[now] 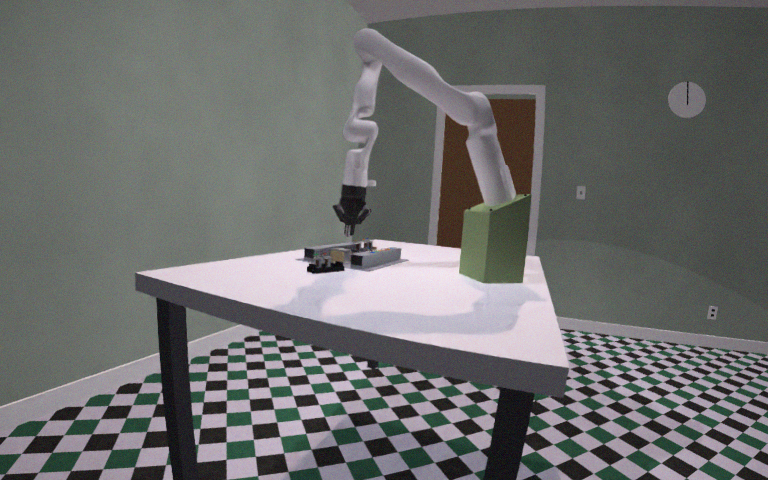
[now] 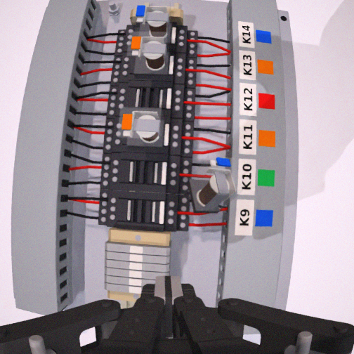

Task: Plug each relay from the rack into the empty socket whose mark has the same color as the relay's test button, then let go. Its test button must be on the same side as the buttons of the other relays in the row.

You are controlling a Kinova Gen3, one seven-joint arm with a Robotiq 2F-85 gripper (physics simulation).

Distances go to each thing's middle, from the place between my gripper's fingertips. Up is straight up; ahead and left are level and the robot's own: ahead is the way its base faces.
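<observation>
I can see the grey panel [image 2: 291,113], and it sits 90 mm to the right of my hand, 40 mm ahead of it and 90 mm below it.
</observation>
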